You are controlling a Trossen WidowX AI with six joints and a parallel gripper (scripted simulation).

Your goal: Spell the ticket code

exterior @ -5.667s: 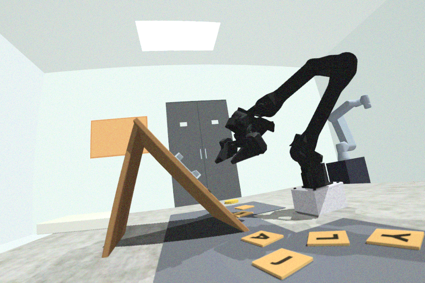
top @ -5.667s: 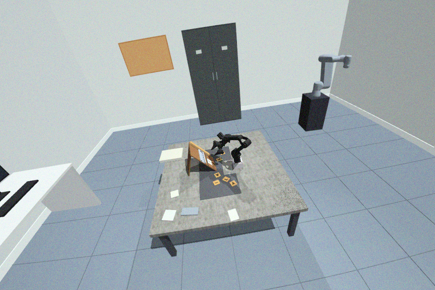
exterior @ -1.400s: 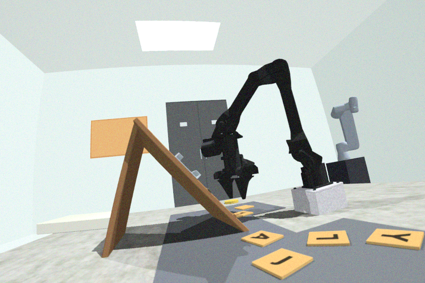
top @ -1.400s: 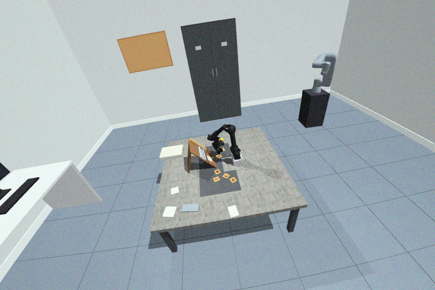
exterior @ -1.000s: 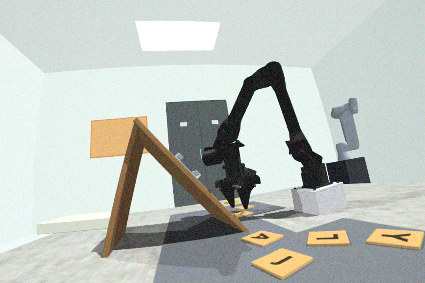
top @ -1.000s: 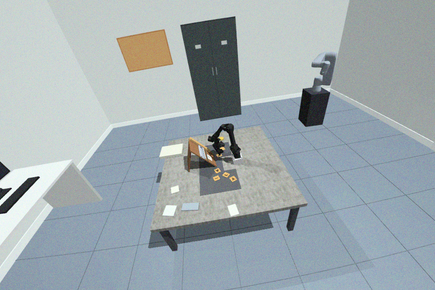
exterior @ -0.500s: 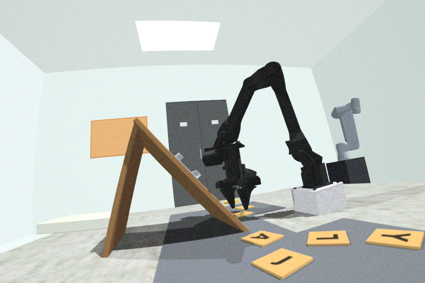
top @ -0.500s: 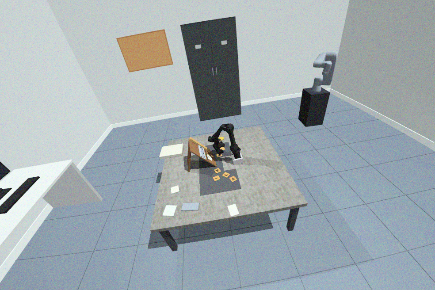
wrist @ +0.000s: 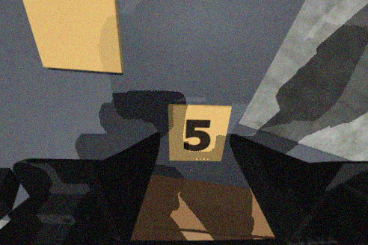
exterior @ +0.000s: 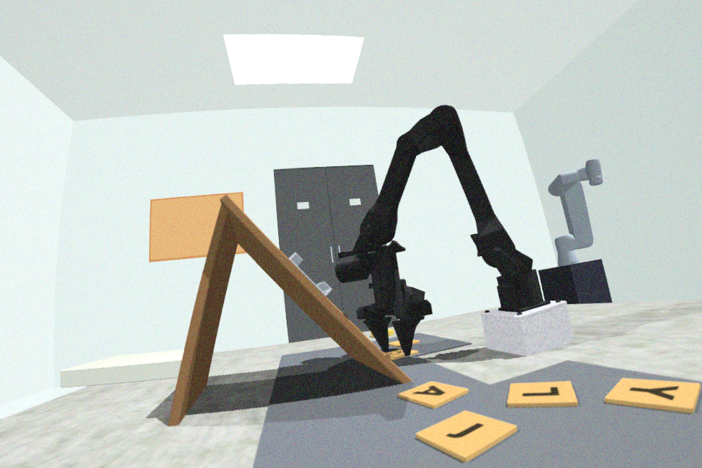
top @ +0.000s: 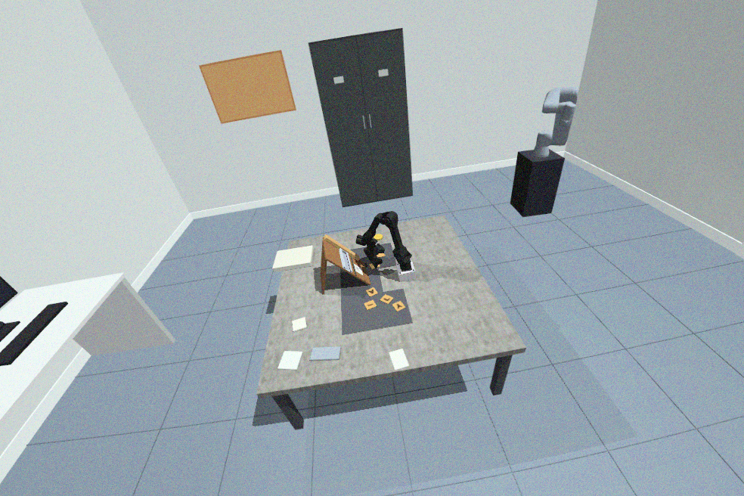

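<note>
Now: gripper tip right at the orange tile marked 5. Round my gripper tip: white ticket 10 cm ahead, 10 cm to the left, 7 cm above; dark mat 15 cm to the left; orange tile 5 cm behind, 11 cm to the right.
</note>
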